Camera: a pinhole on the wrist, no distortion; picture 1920 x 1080 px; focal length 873.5 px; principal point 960.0 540.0 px. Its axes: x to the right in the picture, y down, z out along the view. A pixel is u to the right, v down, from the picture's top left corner.
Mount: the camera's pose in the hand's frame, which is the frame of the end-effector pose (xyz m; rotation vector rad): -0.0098 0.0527 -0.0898 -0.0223 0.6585 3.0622
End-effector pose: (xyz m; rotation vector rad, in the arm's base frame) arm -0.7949 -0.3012 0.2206 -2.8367 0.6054 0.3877
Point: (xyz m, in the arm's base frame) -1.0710 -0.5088 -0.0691
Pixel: 1088 316
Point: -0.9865 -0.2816 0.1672
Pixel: 1680 835
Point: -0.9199 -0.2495 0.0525
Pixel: 1181 1011
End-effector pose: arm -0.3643 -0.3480 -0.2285 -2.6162 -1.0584 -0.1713
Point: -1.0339 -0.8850 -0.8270
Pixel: outside the picture
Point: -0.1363 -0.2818 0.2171
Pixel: behind the camera
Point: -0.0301 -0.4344 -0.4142
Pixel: 551 105
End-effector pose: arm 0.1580 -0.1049 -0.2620 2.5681 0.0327 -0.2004
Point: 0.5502 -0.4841 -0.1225
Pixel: outside the picture
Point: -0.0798 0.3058 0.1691
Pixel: behind the camera
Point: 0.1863 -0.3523 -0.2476
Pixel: 815 313
